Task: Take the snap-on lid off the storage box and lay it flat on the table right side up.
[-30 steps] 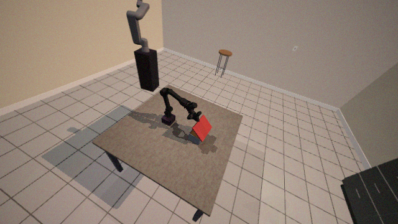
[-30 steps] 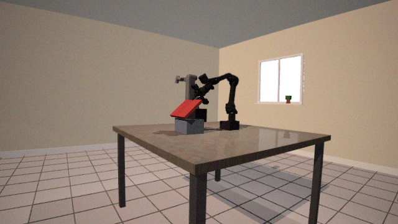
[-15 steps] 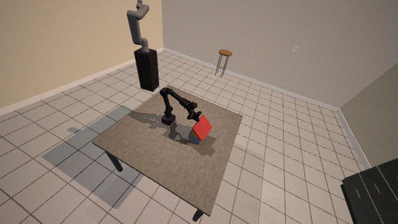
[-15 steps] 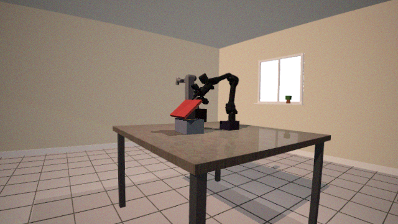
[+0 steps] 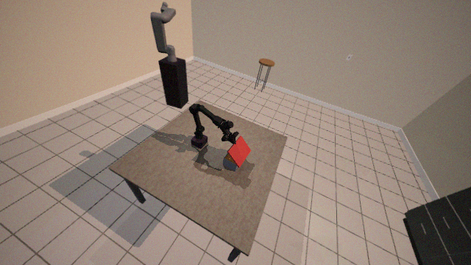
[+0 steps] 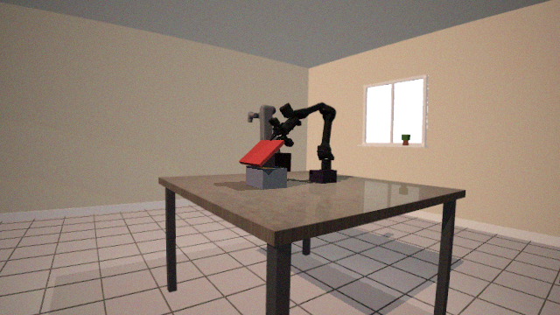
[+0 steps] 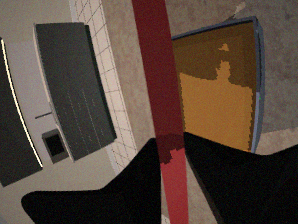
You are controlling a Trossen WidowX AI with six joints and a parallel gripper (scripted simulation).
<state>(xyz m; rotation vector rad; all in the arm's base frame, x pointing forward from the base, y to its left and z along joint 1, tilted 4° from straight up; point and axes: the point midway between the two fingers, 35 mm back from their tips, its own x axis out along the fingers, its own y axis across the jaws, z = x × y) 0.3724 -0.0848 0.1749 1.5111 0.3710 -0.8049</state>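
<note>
My gripper tip is 6 cm short of the red lid, 2 cm to the left of it and 5 cm above it. The rest, counted from my gripper tip: grey-blue storage box (3 cm ahead, 1 cm to the right, 18 cm below).
</note>
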